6 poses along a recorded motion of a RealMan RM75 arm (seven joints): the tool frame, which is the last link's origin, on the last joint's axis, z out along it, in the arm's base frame.
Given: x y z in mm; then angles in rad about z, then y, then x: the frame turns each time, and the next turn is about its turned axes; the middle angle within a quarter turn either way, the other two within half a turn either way.
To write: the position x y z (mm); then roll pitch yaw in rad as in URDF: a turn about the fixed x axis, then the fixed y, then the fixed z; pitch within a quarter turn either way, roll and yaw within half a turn. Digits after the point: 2 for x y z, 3 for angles.
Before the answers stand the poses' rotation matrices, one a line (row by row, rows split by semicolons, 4 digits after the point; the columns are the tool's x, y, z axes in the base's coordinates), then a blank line. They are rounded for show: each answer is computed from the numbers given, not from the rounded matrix.
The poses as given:
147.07, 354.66, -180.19, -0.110, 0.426, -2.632
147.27, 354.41, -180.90, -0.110, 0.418, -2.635
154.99, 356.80, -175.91, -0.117, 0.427, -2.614
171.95, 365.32, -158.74, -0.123, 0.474, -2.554
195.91, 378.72, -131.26, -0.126, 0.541, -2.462
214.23, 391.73, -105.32, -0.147, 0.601, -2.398
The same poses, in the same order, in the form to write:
0.9051 -0.2962 -0.3050; -0.1000 -0.8455 0.5245; -0.4132 -0.4442 -0.7949
0.9084 -0.2918 -0.2995; -0.1003 -0.8475 0.5212; -0.4059 -0.4434 -0.7991
0.9040 -0.3079 -0.2966; -0.1063 -0.8338 0.5418; -0.4141 -0.4583 -0.7864
0.8830 -0.3532 -0.3090; -0.1092 -0.7949 0.5968; -0.4564 -0.4932 -0.7405
0.8504 -0.4188 -0.3184; -0.1077 -0.7310 0.6738; -0.5150 -0.5387 -0.6668
0.8159 -0.4865 -0.3126; -0.1208 -0.6720 0.7306; -0.5655 -0.5583 -0.6071

147.07, 354.66, -180.19, -2.632, 0.426, -0.110
147.27, 354.41, -180.90, -2.635, 0.418, -0.110
154.99, 356.80, -175.91, -2.614, 0.427, -0.117
171.95, 365.32, -158.74, -2.554, 0.474, -0.123
195.91, 378.72, -131.26, -2.462, 0.541, -0.126
214.23, 391.73, -105.32, -2.398, 0.601, -0.147

